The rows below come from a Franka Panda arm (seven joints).
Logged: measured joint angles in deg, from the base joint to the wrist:
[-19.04, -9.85, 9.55, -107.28, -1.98, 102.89, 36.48]
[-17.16, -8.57, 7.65, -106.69, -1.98, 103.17, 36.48]
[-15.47, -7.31, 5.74, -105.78, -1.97, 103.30, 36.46]
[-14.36, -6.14, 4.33, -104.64, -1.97, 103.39, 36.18]
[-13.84, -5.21, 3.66, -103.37, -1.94, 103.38, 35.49]
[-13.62, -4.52, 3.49, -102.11, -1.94, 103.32, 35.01]
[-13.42, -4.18, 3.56, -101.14, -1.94, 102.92, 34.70]
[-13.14, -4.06, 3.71, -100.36, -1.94, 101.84, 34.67]
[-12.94, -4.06, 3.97, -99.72, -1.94, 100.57, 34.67]
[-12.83, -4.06, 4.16, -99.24, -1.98, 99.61, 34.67]
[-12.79, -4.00, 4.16, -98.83, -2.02, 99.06, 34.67]
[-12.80, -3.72, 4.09, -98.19, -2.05, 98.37, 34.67]
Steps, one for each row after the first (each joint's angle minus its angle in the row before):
[1.88, 1.28, -1.90, 0.59, 0.00, 0.28, 0.00]
[1.69, 1.26, -1.91, 0.91, 0.01, 0.13, -0.02]
[1.11, 1.17, -1.41, 1.14, 0.00, 0.09, -0.28]
[0.52, 0.93, -0.67, 1.27, 0.03, -0.01, -0.69]
[0.22, 0.69, -0.17, 1.26, 0.00, -0.06, -0.48]
[0.20, 0.34, 0.07, 0.97, 0.00, -0.40, -0.31]
[0.28, 0.12, 0.15, 0.78, 0.00, -1.08, -0.03]
[0.20, 0.00, 0.26, 0.64, 0.00, -1.27, 0.00]
[0.11, 0.00, 0.19, 0.48, -0.04, -0.96, 0.00]
[0.04, 0.06, 0.00, 0.41, -0.04, -0.55, 0.00]
[-0.01, 0.28, -0.07, 0.64, -0.03, -0.69, 0.00]

